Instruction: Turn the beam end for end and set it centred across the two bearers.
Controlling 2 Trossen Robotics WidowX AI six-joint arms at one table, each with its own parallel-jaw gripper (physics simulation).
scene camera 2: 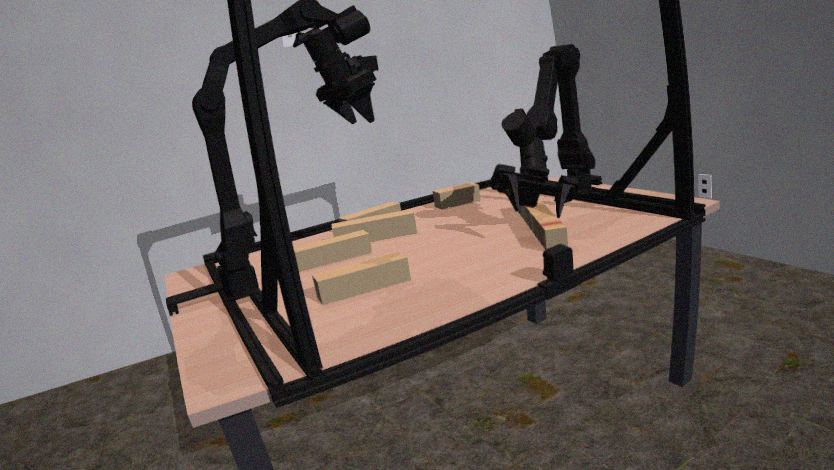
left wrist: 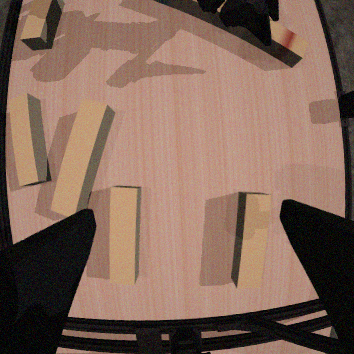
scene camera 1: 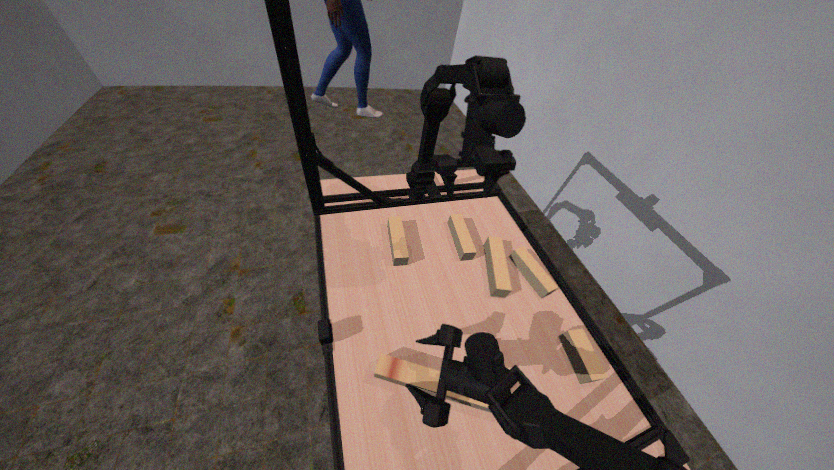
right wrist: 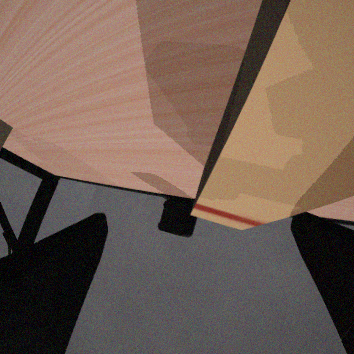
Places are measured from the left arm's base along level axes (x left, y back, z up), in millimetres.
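Pixels of known places: left gripper, between the fingertips: [scene camera 2: 363,122] [left wrist: 189,214] [scene camera 1: 468,198]; right gripper, between the fingertips: [scene camera 2: 538,213] [left wrist: 272,31] [scene camera 1: 411,362] [right wrist: 201,222]; left arm's base, origin of its link: [scene camera 2: 240,293] [left wrist: 184,338] [scene camera 1: 416,194]; right arm's base, origin of its link: [scene camera 2: 580,189].
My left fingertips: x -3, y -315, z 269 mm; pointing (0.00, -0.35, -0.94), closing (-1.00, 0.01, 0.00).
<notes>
Ahead of a thing's pixels: the offset from my left fingertips to its middle. "*": to the spot under its first point.
The long wooden beam @[dz -266, dx -113, dy -332 mm] [scene camera 1: 402,373] [scene camera 2: 538,220] [left wrist: 299,46] [right wrist: 250,170] lies slanting on the table, with a red band near the end that shows; my right arm hides much of it in scene camera 1. Two nearly parallel wooden blocks, one @[dz -266, dx -123, dy +107 mm] [scene camera 1: 396,236] [scene camera 2: 361,281] [left wrist: 255,240] and another @[dz -266, dx +99, dy +83 mm] [scene camera 1: 461,233] [scene camera 2: 332,249] [left wrist: 123,235], look like the bearers. My right gripper [scene camera 1: 414,363] [scene camera 2: 538,213] [right wrist: 201,222] is open, low over the beam near its banded end. My left gripper [scene camera 1: 470,189] [scene camera 2: 361,120] [left wrist: 189,214] is open and empty, high above the table.
Two more blocks, one @[dz -263, dx +167, dy -54 mm] [scene camera 1: 497,265] [left wrist: 82,157] and a slanted one @[dz -266, dx +282, dy -99 mm] [scene camera 1: 532,271] [left wrist: 27,142], lie close together beside the bearers. Another block @[dz -264, dx +271, dy -367 mm] [scene camera 1: 586,356] [scene camera 2: 456,196] [left wrist: 35,29] lies near the wall-side edge. A black box @[* dz -233, dx -365, dy -150 mm] [scene camera 1: 324,331] [scene camera 2: 558,262] sits on the opposite rail.
</notes>
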